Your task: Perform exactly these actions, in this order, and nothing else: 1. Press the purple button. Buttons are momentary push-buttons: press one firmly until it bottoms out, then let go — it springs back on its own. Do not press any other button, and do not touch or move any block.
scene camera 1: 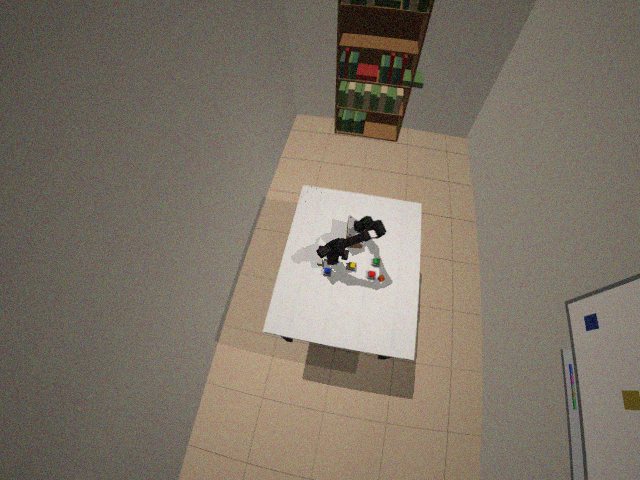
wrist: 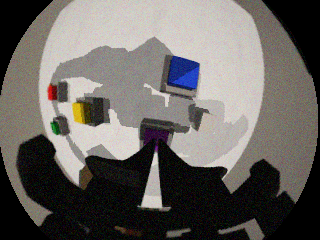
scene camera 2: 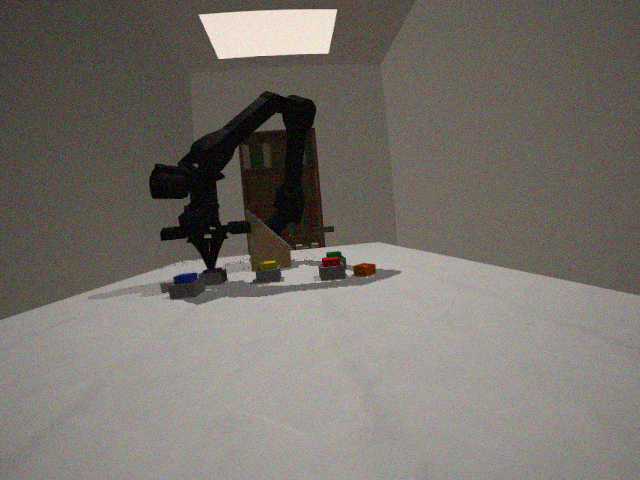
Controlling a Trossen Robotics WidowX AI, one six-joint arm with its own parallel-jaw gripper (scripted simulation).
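Through scene camera 2 I see my gripper [scene camera 2: 211,269]. The wrist view shows the gripper [wrist: 157,141] too, and there I also see a blue button [wrist: 183,73].
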